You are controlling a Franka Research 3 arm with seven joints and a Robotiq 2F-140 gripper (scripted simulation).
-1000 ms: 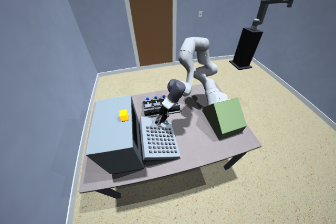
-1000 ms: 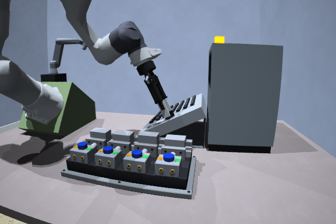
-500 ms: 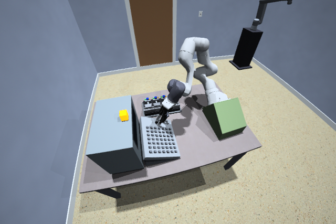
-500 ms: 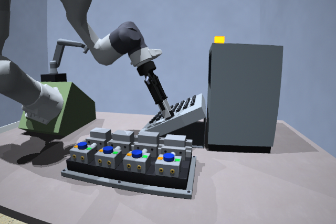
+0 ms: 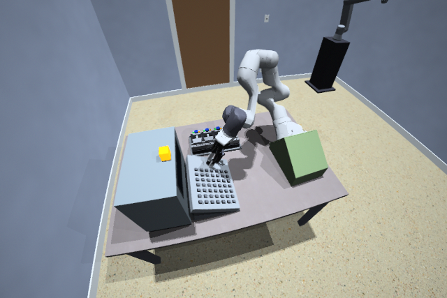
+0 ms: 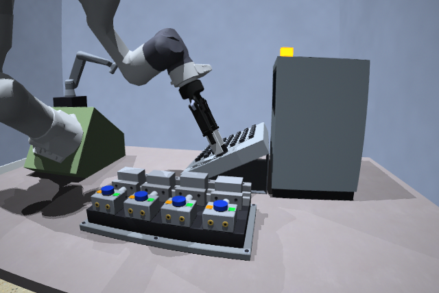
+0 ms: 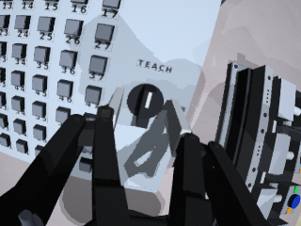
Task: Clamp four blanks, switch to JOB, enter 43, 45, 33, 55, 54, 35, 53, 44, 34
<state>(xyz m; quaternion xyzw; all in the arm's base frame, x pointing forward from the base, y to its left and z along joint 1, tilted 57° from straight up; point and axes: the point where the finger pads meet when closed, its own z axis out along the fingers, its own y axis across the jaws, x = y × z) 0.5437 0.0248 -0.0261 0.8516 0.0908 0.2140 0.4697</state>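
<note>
Now: the selector knob 2 cm ahead of my hand and 2 cm below it. From my hand the other things lie so: keypad (4 cm ahead, 11 cm to the left, 7 cm below); then key (1 cm behind, 13 cm to the left, 5 cm below).
</note>
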